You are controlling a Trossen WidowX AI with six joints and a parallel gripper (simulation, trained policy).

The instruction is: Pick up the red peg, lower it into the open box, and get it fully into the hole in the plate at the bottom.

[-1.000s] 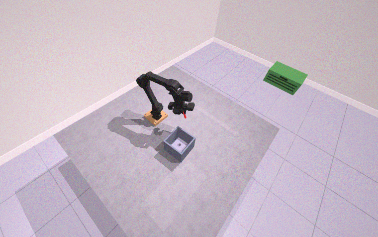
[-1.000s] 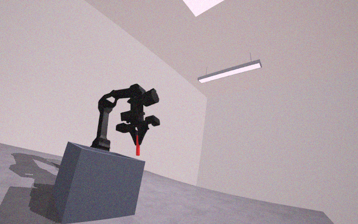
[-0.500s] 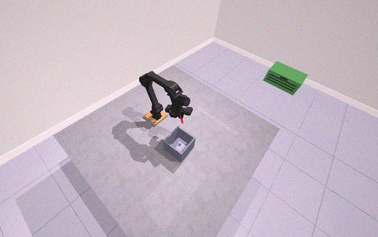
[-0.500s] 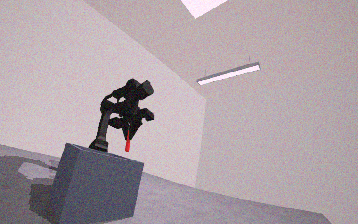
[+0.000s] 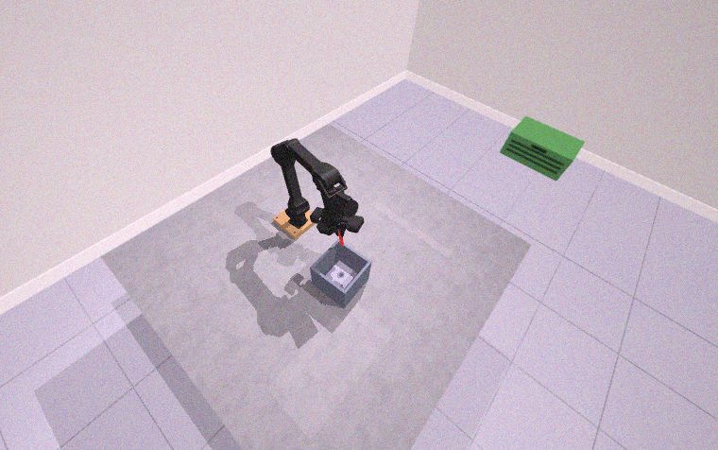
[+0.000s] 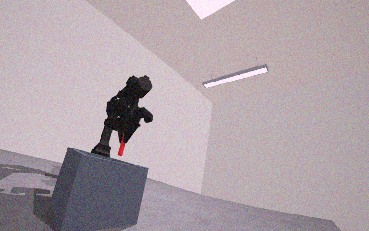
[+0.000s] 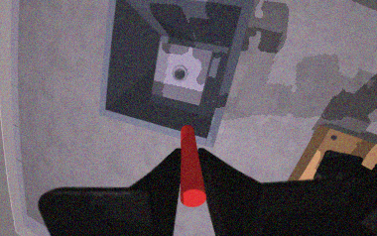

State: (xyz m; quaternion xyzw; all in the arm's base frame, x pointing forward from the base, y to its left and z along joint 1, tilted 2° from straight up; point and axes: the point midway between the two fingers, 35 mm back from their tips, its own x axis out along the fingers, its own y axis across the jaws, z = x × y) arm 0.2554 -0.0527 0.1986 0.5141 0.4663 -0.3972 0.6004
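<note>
Right now my gripper tip is 5 cm short of the plate, 7 cm to the left of it and 15 cm above it. From my gripper tip the other things lie so: red peg right at my gripper tip.
</note>
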